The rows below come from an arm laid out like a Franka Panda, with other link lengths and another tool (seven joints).
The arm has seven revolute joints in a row. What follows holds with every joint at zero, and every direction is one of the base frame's.
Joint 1 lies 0.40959 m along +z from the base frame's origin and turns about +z.
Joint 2 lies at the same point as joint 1 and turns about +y.
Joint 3 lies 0.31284 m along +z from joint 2 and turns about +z.
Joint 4 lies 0.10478 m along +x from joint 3 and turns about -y.
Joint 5 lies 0.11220 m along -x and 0.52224 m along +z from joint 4 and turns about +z.
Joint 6 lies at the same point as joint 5 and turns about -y.
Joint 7 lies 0.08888 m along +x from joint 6 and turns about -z.
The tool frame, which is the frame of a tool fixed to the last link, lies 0.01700 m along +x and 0.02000 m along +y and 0.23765 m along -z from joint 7; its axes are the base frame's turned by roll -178.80, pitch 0.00 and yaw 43.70 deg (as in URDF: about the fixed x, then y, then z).
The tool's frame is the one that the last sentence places.
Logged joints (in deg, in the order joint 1, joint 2, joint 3, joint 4, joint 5, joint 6, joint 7), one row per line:
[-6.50 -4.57 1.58 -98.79 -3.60 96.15 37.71]
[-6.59 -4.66 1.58 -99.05 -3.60 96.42 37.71]
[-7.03 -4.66 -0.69 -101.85 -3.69 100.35 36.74]
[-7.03 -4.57 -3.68 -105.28 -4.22 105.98 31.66]
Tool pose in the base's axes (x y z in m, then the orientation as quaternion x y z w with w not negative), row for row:
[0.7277 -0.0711 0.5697 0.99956 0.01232 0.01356 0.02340]
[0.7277 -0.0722 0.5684 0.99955 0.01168 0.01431 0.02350]
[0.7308 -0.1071 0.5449 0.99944 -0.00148 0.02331 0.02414]
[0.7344 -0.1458 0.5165 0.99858 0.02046 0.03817 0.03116]
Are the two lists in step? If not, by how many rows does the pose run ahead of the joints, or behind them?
They are in step.
